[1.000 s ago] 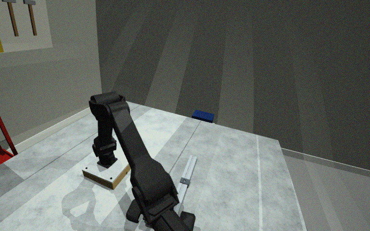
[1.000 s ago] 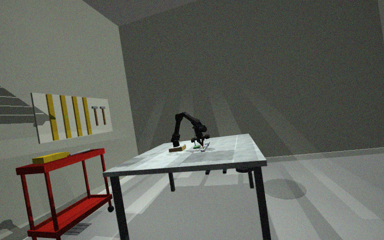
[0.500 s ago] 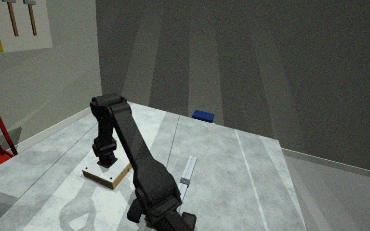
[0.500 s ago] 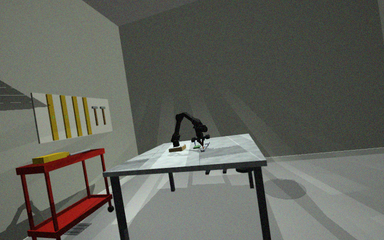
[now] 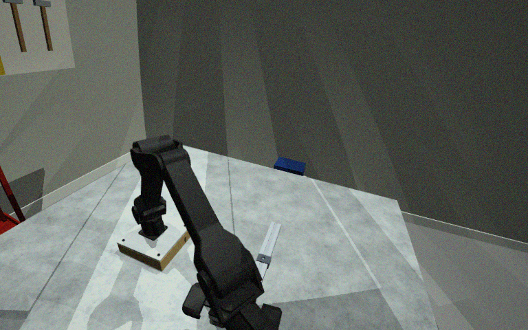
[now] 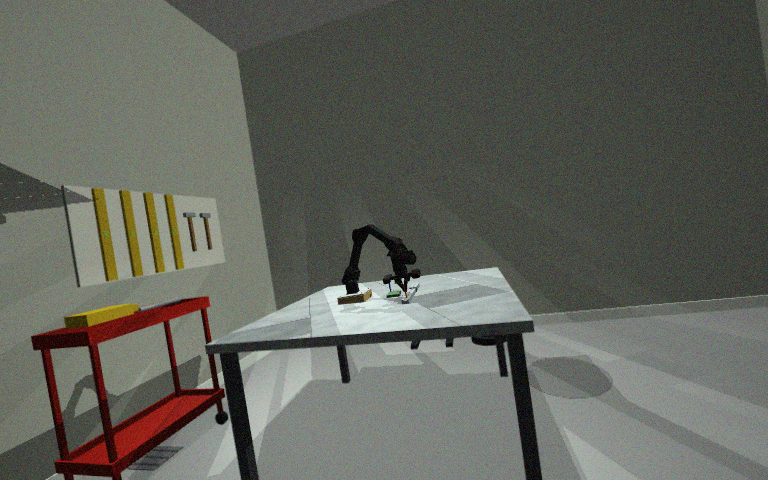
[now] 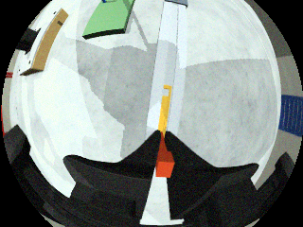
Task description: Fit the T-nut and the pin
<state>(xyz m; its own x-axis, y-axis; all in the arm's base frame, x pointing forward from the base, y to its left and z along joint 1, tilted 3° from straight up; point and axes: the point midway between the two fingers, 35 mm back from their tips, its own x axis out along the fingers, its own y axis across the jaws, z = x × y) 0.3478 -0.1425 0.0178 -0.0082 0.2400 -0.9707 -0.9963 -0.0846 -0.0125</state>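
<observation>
My gripper tip is now 2 cm to the right of the brass T-nut. From my gripper tip the other things lie so: aluminum rail 1 cm behind, 19 cm to the left, 3 cm below; blue pin 14 cm behind, 20 cm to the left, 2 cm below; green tray 13 cm behind, 19 cm to the left, 4 cm below.
</observation>
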